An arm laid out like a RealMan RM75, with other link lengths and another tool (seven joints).
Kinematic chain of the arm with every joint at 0, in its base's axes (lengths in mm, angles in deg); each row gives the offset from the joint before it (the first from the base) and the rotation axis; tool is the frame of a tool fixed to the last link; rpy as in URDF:
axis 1: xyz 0 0 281.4 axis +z
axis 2: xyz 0 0 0 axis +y
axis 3: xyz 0 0 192 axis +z
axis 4: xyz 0 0 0 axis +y
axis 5: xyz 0 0 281.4 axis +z
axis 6: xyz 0 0 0 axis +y
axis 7: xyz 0 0 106.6 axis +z
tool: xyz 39 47 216 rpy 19.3 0 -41.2
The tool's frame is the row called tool.
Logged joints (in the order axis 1, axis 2, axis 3, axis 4, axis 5, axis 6, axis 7), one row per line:
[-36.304 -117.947 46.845 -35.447 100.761 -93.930 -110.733]
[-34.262 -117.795 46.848 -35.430 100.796 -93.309 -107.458]
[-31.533 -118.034 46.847 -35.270 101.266 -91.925 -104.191]
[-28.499 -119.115 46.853 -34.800 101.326 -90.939 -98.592]
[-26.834 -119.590 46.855 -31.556 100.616 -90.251 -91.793]
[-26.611 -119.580 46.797 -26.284 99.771 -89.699 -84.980]
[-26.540 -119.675 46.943 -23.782 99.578 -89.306 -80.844]
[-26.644 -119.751 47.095 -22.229 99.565 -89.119 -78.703]
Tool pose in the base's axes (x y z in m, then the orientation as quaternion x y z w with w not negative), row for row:
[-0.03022 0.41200 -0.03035 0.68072 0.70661 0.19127 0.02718]
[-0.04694 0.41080 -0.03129 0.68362 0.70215 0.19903 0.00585]
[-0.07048 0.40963 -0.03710 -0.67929 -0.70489 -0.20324 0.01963]
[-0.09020 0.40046 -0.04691 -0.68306 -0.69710 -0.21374 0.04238]
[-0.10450 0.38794 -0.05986 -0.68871 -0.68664 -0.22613 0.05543]
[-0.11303 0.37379 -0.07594 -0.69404 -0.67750 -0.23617 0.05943]
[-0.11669 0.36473 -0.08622 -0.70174 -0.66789 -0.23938 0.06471]
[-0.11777 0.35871 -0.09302 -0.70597 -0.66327 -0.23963 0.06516]
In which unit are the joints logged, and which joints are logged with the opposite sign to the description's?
The joints are logged in degrees. Opposite sign: axis 4, axis 6.
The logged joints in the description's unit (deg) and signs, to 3 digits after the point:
[-36.304 -117.947 46.845 35.447 100.761 93.930 -110.733]
[-34.262 -117.795 46.848 35.430 100.796 93.309 -107.458]
[-31.533 -118.034 46.847 35.270 101.266 91.925 -104.191]
[-28.499 -119.115 46.853 34.800 101.326 90.939 -98.592]
[-26.834 -119.590 46.855 31.556 100.616 90.251 -91.793]
[-26.611 -119.580 46.797 26.284 99.771 89.699 -84.980]
[-26.540 -119.675 46.943 23.782 99.578 89.306 -80.844]
[-26.644 -119.751 47.095 22.229 99.565 89.119 -78.703]

